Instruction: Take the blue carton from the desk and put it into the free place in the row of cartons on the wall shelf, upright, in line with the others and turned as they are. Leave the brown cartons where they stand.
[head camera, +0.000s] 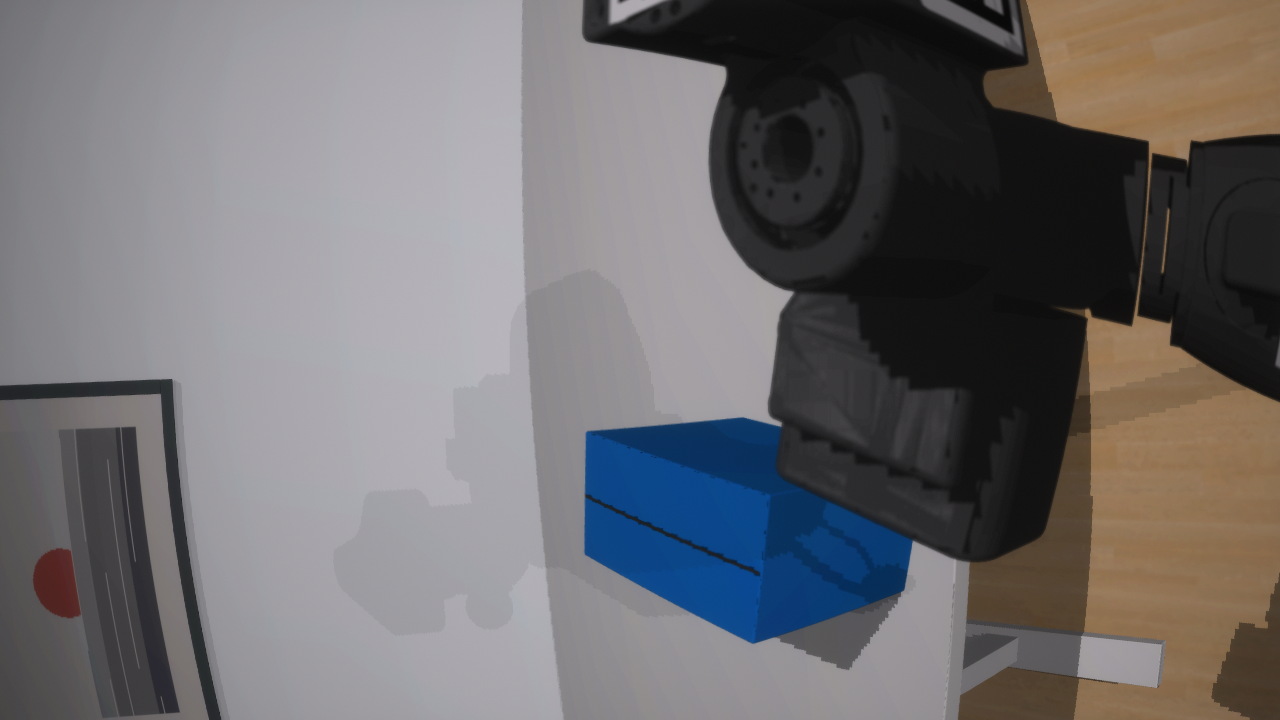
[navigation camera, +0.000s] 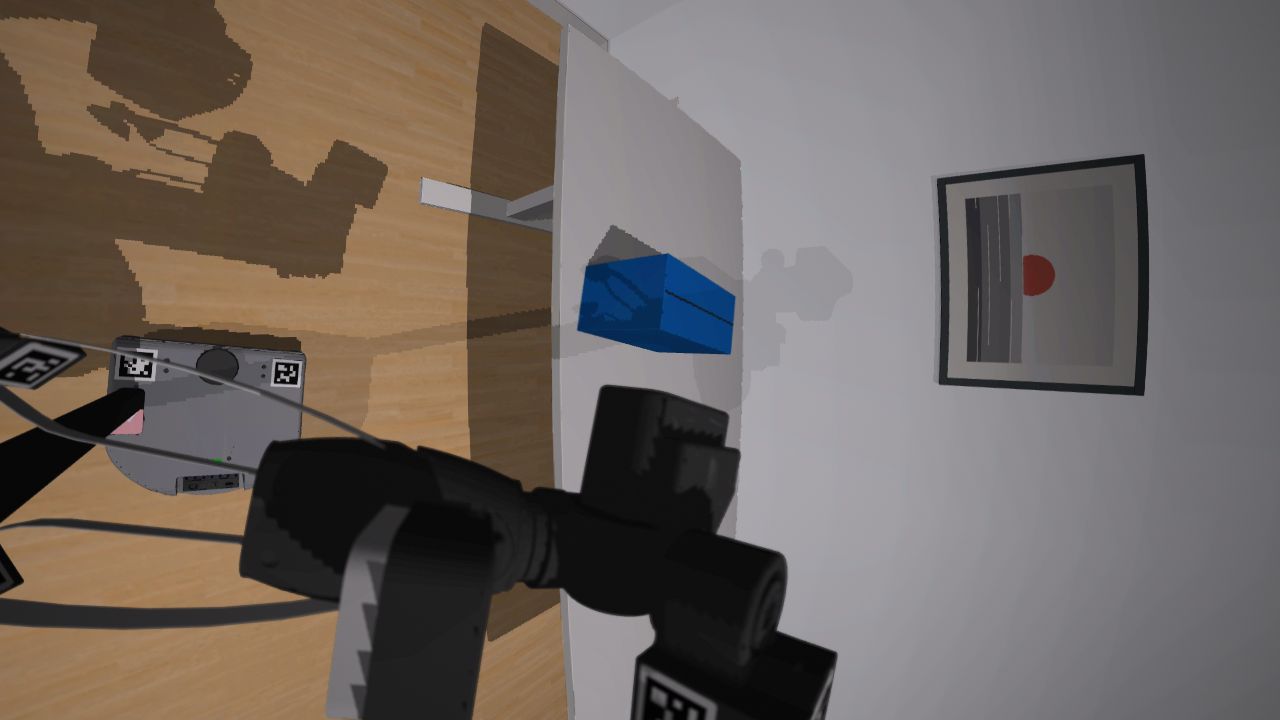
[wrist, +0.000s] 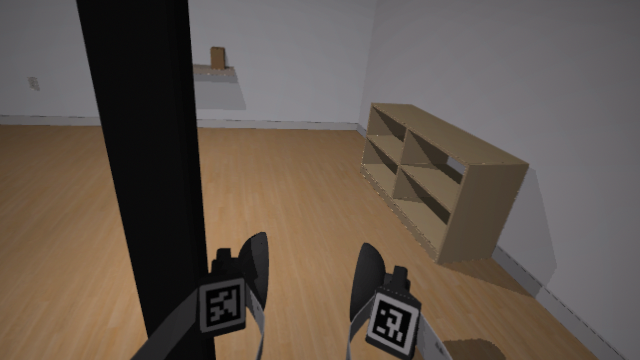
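Seen in the pictures: robot's base, origin of the base link: (navigation camera: 218, 365).
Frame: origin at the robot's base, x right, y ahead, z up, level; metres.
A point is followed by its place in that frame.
Observation:
The blue carton (head camera: 675, 528) @(x 0.603, y 0.177, z 0.900 m) (navigation camera: 698, 313) @(x 0.603, y 0.174, z 0.900 m) rests on the desk (head camera: 644, 667) @(x 0.919, y 0.470, z 0.720 m) (navigation camera: 644, 152) @(x 0.639, y 0.552, z 0.720 m), with a dark line across one face. In the head view the dark wrist covers part of it; in the navigation view a gap shows between wrist and carton. My gripper (wrist: 311, 263) @(x -0.102, y 0.019, z 1.015 m) is open and empty, its fingertips apart over the floor, pointing away from the carton. Far off in the wrist view, one brown carton (wrist: 217, 58) stands upright on the wall shelf (wrist: 227, 72). The black mast hides the rest of the shelf; the free place does not show.
A wooden shelf unit (wrist: 485, 215) stands against the right wall in the wrist view. The black mast (wrist: 150, 150) rises left of the fingers. A framed picture (head camera: 165, 537) @(x 1.203, y 0.312, z 1.326 m) (navigation camera: 948, 295) @(x 1.202, y 0.327, z 1.310 m) hangs on the wall behind the desk. The robot base (navigation camera: 205, 411) @(x -0.015, y -0.089, z 0.160 m) is on the floor.

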